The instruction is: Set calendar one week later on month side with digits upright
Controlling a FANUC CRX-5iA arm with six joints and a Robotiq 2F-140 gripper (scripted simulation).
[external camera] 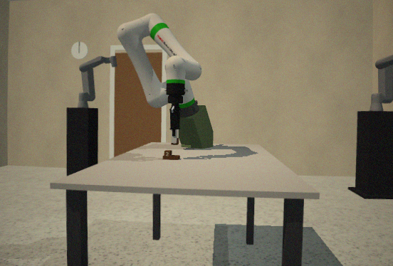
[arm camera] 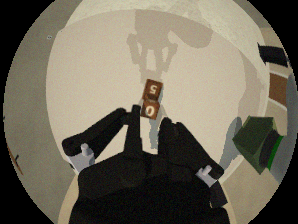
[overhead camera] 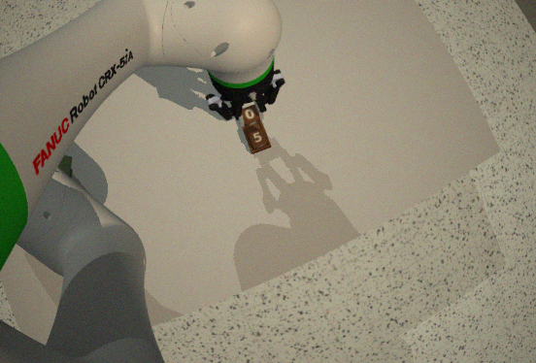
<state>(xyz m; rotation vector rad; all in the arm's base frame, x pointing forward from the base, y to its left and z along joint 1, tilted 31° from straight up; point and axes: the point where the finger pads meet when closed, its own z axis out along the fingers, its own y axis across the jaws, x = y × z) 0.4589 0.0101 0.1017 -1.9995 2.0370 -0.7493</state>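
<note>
Right now the brown tray is 11 cm below my hand and 2 cm to the right of it.
</note>
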